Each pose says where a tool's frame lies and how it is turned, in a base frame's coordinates. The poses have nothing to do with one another.
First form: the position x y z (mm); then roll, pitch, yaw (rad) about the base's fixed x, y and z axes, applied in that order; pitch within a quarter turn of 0, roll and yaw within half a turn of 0.
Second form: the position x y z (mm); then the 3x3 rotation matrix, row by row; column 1 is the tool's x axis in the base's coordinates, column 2 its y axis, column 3 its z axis. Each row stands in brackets. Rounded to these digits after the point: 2 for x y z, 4 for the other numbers.
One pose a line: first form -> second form
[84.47, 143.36, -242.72, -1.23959, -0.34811, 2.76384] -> [84.47, 143.36, -242.72], [[-0.8737, -0.4198, -0.2457], [0.3467, -0.1833, -0.9199], [0.3411, -0.8889, 0.3057]]
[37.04, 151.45, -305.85, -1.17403, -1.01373, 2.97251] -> [37.04, 151.45, -305.85], [[-0.5212, -0.8367, 0.1681], [0.0890, -0.2492, -0.9644], [0.8488, -0.4876, 0.2043]]
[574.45, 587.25, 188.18, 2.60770, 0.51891, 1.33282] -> [574.45, 587.25, 188.18], [[0.2047, 0.8961, 0.3939], [0.8439, 0.0423, -0.5348], [-0.4959, 0.4419, -0.7475]]
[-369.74, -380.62, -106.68, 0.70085, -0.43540, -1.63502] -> [-369.74, -380.62, -106.68], [[-0.0582, 0.7802, -0.6228], [-0.9048, 0.2224, 0.3631], [0.4218, 0.5847, 0.6930]]
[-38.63, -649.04, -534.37, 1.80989, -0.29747, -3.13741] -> [-38.63, -649.04, -534.37], [[-0.9561, 0.2838, -0.0735], [-0.0040, 0.2380, 0.9713], [0.2931, 0.9289, -0.2264]]
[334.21, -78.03, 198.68, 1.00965, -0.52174, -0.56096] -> [334.21, -78.03, 198.68], [[0.7341, -0.0742, -0.6750], [-0.4612, 0.6751, -0.5758], [0.4984, 0.7340, 0.4614]]
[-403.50, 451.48, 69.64, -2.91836, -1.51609, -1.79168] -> [-403.50, 451.48, 69.64], [[-0.0120, -0.9999, 0.0027], [-0.0534, -0.0020, -0.9986], [0.9985, -0.0121, -0.0533]]
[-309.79, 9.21, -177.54, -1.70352, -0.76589, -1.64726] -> [-309.79, 9.21, -177.54], [[-0.0551, -0.1844, 0.9813], [-0.7187, -0.6750, -0.1672], [0.6932, -0.7144, -0.0954]]
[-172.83, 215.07, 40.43, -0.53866, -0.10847, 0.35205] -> [-172.83, 215.07, 40.43], [[0.9332, -0.2439, -0.2641], [0.3428, 0.8249, 0.4495], [0.1083, -0.5100, 0.8534]]
